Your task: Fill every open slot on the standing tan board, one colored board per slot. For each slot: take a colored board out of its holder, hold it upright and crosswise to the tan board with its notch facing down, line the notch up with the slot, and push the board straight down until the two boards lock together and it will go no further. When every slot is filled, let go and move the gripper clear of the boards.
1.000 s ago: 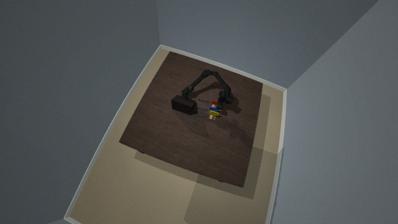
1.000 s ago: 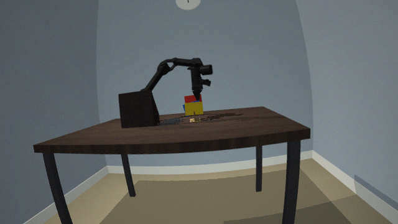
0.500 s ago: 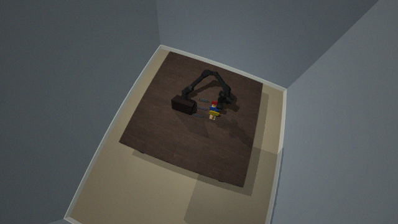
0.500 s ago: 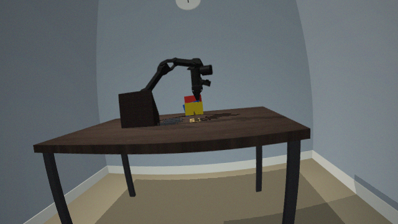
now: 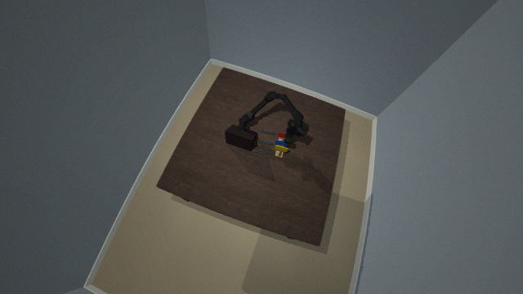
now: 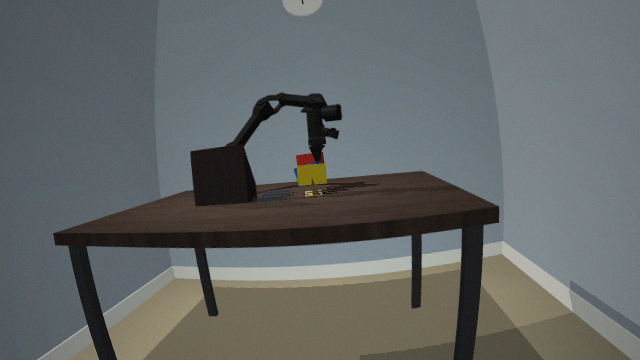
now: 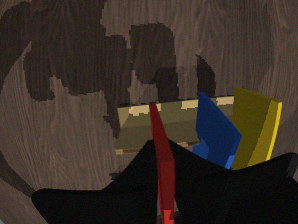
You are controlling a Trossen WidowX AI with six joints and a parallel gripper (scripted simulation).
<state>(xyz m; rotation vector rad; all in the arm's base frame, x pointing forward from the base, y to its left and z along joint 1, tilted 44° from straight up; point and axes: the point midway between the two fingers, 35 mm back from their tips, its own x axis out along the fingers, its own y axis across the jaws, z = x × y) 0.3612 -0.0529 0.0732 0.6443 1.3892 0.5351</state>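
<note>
The red board is 30 mm behind my gripper tip. From my gripper tip the other things lie so: yellow board 30 mm behind, 100 mm to the right, 40 mm below; then tan board 30 mm behind, 50 mm to the right, 70 mm below; then blue board 30 mm behind, 50 mm to the right, 40 mm below.
</note>
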